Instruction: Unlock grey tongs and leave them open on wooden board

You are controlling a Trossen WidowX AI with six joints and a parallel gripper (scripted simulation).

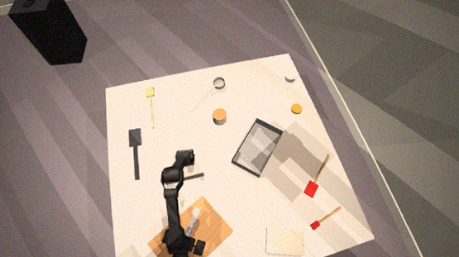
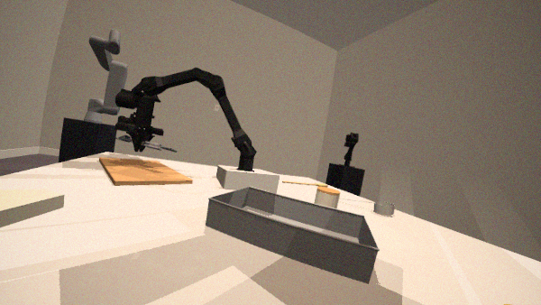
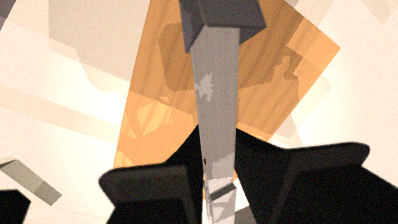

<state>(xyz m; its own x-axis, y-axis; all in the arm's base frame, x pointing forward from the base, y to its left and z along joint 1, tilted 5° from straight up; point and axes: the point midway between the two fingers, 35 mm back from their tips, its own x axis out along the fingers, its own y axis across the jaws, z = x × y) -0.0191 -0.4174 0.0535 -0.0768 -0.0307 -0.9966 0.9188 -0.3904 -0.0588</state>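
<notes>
The wooden board lies 60 mm below my gripper tip, 30 mm to the left of it and 10 mm ahead of it. Also, from my gripper tip: roasting tin (480 mm to the left, 420 mm ahead, 40 mm below); black spatula (530 mm to the left, 290 mm behind, 70 mm below); pale board (480 mm ahead, 60 mm below, 40 mm to the right).
</notes>
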